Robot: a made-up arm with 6 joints.
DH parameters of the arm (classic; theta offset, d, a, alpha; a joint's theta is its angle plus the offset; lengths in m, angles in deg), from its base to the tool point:
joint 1: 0 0.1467 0 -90
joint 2: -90 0 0.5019 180
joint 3: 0 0 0 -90
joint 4: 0 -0.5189 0 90
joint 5: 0 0.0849 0 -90
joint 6: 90 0 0 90
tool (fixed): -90 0 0 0
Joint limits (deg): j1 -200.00..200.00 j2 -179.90..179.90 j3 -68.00..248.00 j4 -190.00..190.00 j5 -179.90..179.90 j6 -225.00..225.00
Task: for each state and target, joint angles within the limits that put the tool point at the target. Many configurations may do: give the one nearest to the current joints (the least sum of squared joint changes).
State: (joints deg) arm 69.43 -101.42 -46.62 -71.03 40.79 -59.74
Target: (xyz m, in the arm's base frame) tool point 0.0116 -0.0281 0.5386
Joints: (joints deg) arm 69.47 -73.99 -36.13 -75.87 40.79 -59.74
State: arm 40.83 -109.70 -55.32 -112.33 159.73 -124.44
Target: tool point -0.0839 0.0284 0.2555
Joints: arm 15.84 -125.97 -68.00 -126.26 159.73 -124.44
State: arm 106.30 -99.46 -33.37 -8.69 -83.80 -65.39
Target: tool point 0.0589 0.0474 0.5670
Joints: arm 118.55 -66.21 -36.96 -28.81 -83.80 -65.39
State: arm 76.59 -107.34 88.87 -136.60 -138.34 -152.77
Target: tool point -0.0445 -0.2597 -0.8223
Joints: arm 93.65 -153.09 120.20 -135.85 -138.34 -152.77
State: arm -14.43 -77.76 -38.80 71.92 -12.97 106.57
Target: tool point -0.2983 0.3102 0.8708
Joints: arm -48.09 -66.59 10.93 79.98 -12.97 106.57
